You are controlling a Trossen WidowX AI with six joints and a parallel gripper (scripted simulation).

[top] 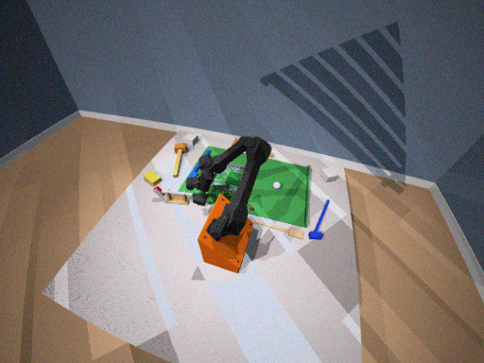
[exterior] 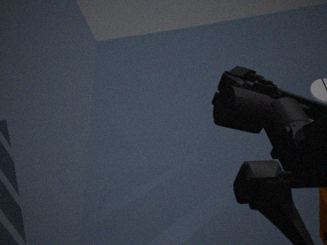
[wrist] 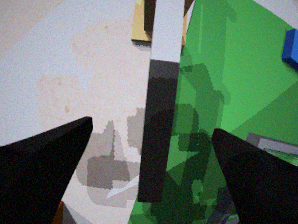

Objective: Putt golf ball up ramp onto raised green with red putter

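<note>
Right now the wooden stick is 2 cm ahead of my gripper tip, 46 cm to the right of it and 4 cm below it. Also, from my gripper tip: green putting mat (27 cm ahead, 17 cm to the right, 4 cm below); then yellow block (2 cm ahead, 36 cm to the left, 3 cm below); then red putter (4 cm behind, 11 cm to the left, 2 cm above).
</note>
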